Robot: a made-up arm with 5 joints.
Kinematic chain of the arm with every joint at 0, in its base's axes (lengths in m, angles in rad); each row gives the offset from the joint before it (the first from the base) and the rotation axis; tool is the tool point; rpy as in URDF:
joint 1: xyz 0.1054 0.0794 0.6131 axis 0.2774 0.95 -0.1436
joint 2: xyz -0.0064 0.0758 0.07 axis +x
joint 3: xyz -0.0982 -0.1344 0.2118 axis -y
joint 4: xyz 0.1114 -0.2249 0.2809 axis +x
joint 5: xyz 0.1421 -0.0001 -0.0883 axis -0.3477 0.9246 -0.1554
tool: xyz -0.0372 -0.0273 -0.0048 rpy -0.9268 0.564 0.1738
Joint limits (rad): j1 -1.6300..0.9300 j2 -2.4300..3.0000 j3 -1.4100..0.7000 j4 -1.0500..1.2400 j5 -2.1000..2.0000
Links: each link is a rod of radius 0.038 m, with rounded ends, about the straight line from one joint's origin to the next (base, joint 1, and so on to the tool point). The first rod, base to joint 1, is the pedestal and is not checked.
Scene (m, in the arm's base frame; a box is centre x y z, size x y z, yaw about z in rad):
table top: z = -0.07
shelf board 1: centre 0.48 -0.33 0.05 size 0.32 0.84 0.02 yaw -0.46
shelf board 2: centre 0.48 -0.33 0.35 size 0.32 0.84 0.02 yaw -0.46
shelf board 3: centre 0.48 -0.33 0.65 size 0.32 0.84 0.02 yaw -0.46
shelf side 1: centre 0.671 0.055 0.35 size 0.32 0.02 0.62 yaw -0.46
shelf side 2: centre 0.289 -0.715 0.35 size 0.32 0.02 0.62 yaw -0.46
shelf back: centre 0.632 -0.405 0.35 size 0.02 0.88 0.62 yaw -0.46
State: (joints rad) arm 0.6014 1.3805 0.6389 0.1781 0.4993
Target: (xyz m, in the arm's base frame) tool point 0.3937 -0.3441 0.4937
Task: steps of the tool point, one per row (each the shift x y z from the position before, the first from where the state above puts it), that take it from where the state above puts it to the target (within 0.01 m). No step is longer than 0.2 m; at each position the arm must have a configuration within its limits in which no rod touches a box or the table.
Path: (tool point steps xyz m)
1: 0.0608 -0.0885 0.1167
2: 0.0674 -0.0560 0.1423
3: 0.0035 0.0152 -0.0807
4: 0.0501 0.0199 -0.0741
5: 0.0891 0.0288 -0.0487
6: 0.1129 0.0425 -0.0097
7: 0.1166 0.0608 0.0344

